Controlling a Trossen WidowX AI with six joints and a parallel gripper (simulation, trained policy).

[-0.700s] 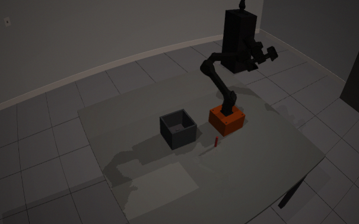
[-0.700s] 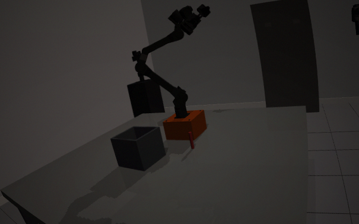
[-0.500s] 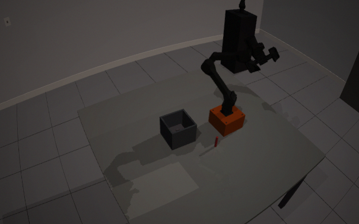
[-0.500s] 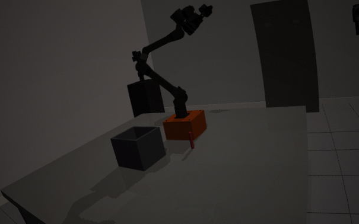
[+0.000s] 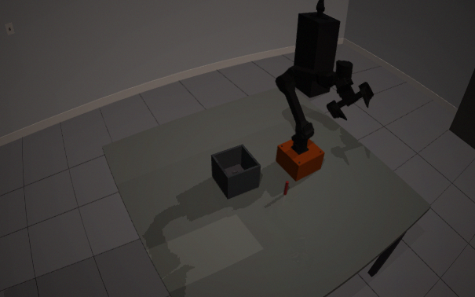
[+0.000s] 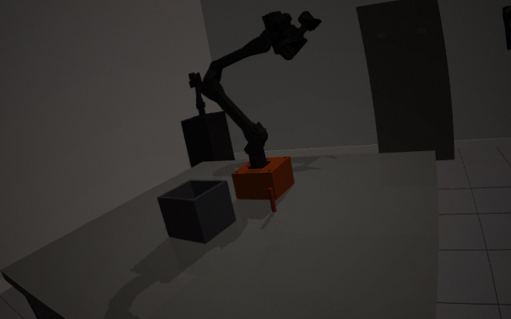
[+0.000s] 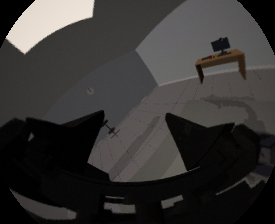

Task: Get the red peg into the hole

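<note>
Now: the red peg 500 mm below my gripper tip, 200 mm to the right of it and 90 mm ahead of it. The rest, counted from my gripper tip: grey plate: 500 mm below, 380 mm to the right, 250 mm ahead.
</note>
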